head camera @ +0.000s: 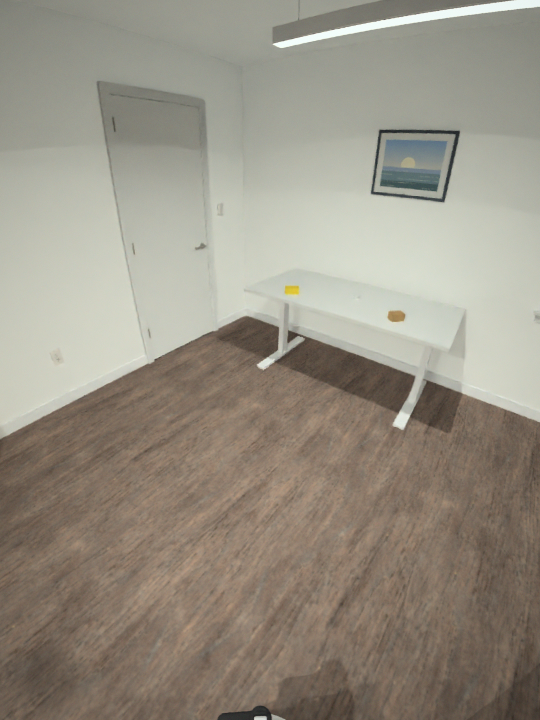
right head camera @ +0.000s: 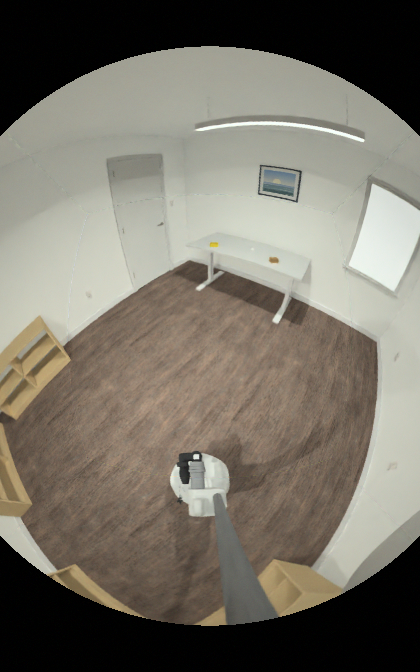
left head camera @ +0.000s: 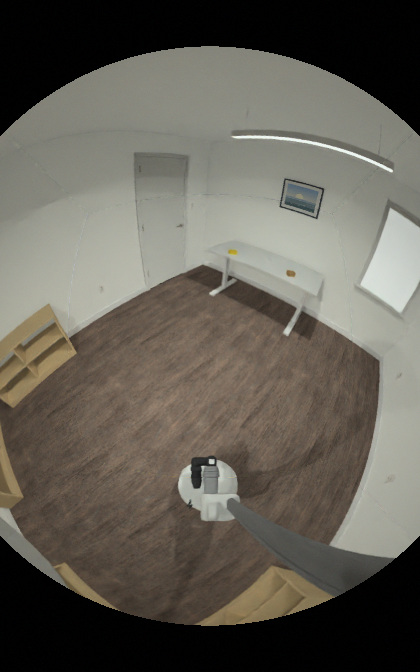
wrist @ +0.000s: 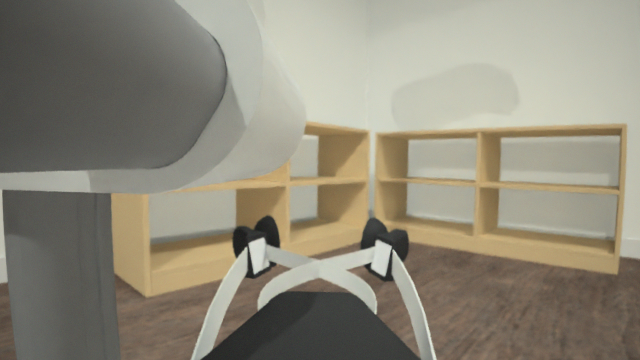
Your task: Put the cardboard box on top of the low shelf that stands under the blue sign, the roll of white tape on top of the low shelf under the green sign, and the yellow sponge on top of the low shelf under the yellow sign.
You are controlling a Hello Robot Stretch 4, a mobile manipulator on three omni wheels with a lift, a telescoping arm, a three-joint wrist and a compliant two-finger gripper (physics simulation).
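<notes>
The yellow sponge lies near the left end of the white table. The brown cardboard box lies nearer its right end. A tiny white thing, perhaps the roll of tape, lies between them, hard to make out. My gripper is open and empty in the wrist view, far from the table. Two low wooden shelves, one at the left and one at the right, stand beyond it at a room corner. No coloured sign shows in these views.
The white table stands against the far wall, under a framed picture. A grey door is to its left. A wooden shelf stands at the left wall; parts of more shelves show near the bottom edges of both side head views.
</notes>
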